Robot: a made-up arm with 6 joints.
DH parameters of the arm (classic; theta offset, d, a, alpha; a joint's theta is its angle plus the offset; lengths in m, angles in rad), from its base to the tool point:
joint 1: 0 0.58 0.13 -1.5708
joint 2: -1.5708 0 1.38 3.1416
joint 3: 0 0 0.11 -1.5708
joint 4: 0 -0.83 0 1.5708
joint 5: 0 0 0 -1.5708
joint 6: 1.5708 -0.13 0 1.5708
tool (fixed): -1.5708 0 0 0
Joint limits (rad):
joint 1: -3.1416..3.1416
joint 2: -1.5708..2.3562
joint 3: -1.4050..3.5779
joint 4: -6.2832..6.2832
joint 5: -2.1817..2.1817
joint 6: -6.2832..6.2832
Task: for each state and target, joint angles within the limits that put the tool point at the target. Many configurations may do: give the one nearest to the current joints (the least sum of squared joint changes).
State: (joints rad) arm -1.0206 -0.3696 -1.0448 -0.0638 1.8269 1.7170
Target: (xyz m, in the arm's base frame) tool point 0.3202 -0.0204 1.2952
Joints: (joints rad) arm -0.1712 -0.2852 -1.3788 0.2730 1.7553 1.7170
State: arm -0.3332 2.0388 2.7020 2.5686 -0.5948 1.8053
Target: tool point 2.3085 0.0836 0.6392
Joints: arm 0.0500 1.8495 2.1580 2.5652 -0.4681 1.8053
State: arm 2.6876 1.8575 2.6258 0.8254 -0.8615 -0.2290
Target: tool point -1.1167 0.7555 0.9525
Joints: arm 2.6035 1.9755 3.5495 0.9012 -0.8478 -0.2290
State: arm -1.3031 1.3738 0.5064 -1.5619 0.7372 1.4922
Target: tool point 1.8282 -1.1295 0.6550
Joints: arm -0.5131 1.1229 0.4108 -1.5744 0.7293 1.4922
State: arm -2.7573 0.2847 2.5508 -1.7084 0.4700 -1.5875
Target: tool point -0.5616 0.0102 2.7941
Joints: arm -3.0605 0.4048 1.9896 -1.7262 0.4485 -1.5875
